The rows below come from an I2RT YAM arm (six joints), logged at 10 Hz.
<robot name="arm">
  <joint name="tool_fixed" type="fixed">
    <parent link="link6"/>
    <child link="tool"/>
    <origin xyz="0 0 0" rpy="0 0 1.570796"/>
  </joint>
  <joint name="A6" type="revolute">
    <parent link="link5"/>
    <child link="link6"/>
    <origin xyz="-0.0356 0 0.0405" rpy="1.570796 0 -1.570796"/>
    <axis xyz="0 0 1"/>
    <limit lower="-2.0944" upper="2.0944"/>
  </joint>
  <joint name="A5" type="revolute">
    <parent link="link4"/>
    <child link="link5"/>
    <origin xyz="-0.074 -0.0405 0.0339" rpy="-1.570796 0 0"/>
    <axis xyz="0 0 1"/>
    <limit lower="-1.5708" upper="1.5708"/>
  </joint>
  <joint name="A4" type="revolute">
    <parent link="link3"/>
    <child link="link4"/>
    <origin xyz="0.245 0.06 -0.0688" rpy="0 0 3.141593"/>
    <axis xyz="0 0 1"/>
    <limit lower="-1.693" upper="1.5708"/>
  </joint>
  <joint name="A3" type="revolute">
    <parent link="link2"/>
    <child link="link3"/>
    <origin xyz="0 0.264 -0.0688" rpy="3.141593 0 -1.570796"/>
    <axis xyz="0 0 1"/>
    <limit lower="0" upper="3.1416"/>
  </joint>
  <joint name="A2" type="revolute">
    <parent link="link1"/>
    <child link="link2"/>
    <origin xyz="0.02 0.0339 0.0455" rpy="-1.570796 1.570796 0"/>
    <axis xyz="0 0 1"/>
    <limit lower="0" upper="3.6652"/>
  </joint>
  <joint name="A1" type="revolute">
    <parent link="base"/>
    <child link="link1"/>
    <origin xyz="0 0 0.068"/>
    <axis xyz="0 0 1"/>
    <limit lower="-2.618" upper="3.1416"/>
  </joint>
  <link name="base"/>
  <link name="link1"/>
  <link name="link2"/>
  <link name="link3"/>
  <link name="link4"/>
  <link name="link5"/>
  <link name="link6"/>
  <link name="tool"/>
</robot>
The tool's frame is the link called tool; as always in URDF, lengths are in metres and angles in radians.
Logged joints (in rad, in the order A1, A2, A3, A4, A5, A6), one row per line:
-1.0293, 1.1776, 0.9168, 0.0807, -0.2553, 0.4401
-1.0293, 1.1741, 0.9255, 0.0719, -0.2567, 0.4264
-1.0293, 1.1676, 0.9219, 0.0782, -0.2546, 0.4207
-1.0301, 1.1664, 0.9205, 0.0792, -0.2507, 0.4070
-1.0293, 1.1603, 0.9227, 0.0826, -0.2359, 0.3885
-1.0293, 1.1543, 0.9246, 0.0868, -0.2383, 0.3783
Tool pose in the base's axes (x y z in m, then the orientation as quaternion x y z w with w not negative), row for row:
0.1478, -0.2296, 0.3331, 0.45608, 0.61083, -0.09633, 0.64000
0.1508, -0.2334, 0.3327, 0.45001, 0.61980, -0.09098, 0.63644
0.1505, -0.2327, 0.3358, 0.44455, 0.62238, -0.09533, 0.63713
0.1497, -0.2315, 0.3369, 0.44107, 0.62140, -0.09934, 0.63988
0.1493, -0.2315, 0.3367, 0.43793, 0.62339, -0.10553, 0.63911
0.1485, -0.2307, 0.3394, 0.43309, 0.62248, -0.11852, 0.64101
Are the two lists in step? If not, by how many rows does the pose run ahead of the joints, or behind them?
The pose runs 1 row behind the joints: the pose in row i belongs to the joints in row i - 1.
